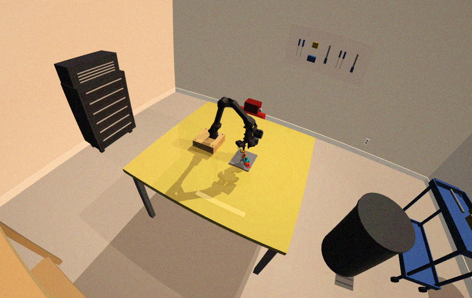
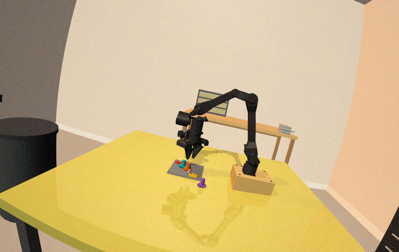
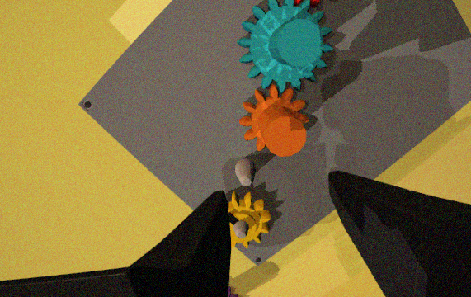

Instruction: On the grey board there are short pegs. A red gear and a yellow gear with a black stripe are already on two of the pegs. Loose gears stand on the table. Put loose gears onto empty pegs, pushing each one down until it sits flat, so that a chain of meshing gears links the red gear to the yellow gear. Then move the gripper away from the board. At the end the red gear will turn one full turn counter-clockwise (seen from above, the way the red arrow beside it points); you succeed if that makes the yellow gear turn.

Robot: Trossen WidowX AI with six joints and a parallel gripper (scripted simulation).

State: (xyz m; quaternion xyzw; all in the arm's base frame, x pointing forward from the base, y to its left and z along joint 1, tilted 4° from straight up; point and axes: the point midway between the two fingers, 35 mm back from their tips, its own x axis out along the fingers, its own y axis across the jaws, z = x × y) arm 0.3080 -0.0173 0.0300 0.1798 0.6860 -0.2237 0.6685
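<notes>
The orange gear lies 20 mm to the right of my gripper tip and 60 mm below it. The rest, counted from my gripper tip: teal gear (30 mm ahead, 50 mm to the right, 60 mm below); then grey board (10 mm ahead, 40 mm to the right, 70 mm below); then yellow gear (30 mm behind, 50 mm to the left, 60 mm below).
</notes>
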